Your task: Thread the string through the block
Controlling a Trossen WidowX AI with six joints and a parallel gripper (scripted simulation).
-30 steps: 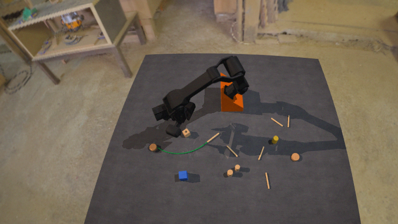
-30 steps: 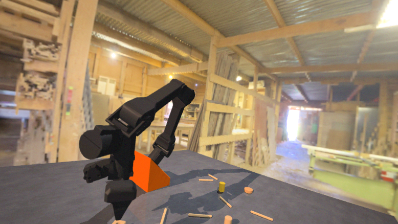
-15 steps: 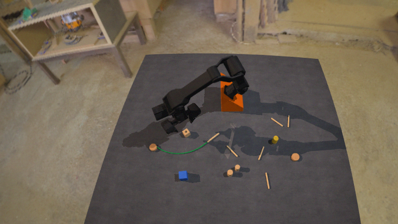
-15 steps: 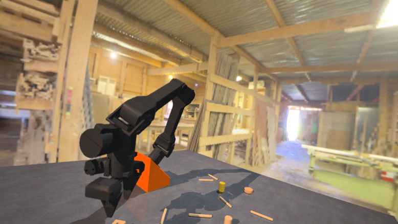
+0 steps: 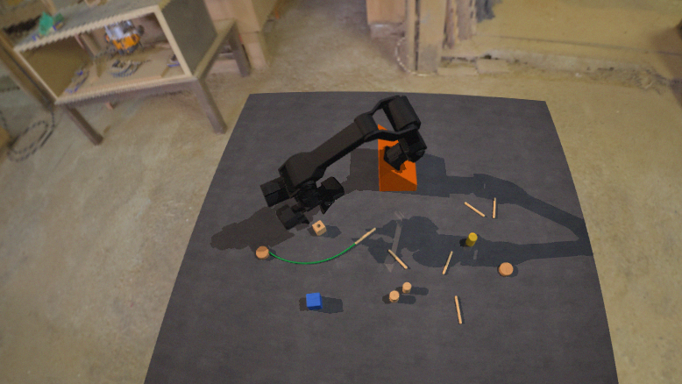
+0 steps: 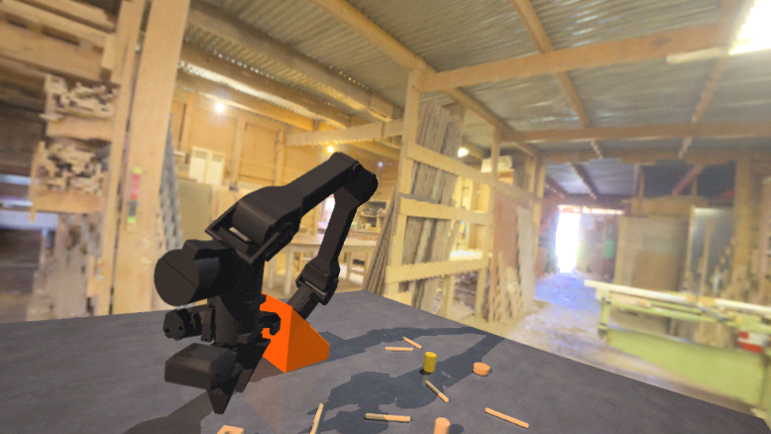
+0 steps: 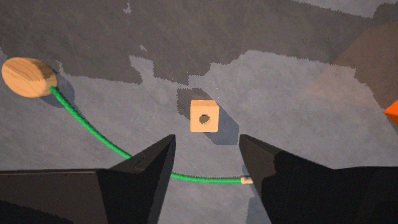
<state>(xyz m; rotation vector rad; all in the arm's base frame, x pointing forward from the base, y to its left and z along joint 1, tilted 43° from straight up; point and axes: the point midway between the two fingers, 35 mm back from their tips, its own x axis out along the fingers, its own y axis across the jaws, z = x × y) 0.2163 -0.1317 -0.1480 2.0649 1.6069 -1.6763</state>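
Now: gripper tip 60 mm above the wooden block. Also, from my gripper tip: blue cube 230 mm ahead, 60 mm below, 40 mm to the left; then thin wooden stick 130 mm to the left, 70 mm below, 10 mm ahead; then round wooden button 160 mm to the right, 100 mm ahead, 70 mm below.
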